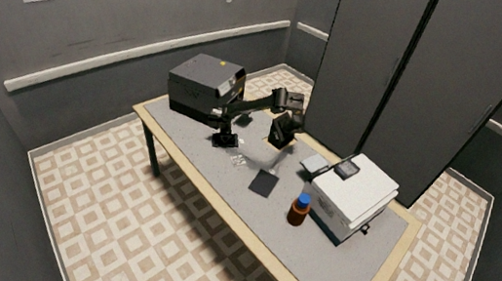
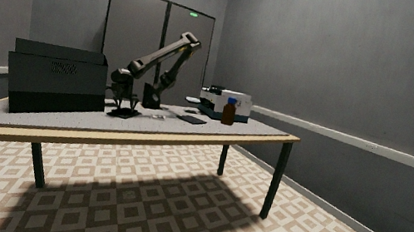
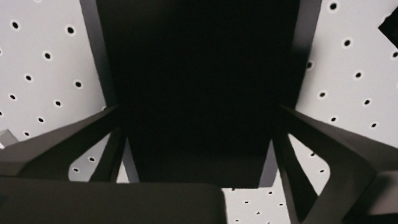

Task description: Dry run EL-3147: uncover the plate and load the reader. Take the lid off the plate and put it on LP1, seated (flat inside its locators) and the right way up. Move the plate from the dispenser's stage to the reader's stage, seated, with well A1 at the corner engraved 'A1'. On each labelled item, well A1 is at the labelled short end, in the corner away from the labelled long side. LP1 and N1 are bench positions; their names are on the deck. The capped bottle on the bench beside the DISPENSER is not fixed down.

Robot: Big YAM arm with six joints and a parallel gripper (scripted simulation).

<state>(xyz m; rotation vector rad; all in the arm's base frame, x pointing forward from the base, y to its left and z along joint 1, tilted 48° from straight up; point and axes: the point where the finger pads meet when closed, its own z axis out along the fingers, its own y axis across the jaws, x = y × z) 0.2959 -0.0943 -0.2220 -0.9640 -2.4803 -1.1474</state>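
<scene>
Right now the dark lid is right at my hand. From my hand the other things lie so: LP1 label: 80 mm behind, 70 mm to the left, 30 mm below; then dark flat pad: 60 mm ahead, 390 mm to the left, 20 mm below; then white multi-well plate: 200 mm behind, 520 mm to the left, 70 mm above.
</scene>
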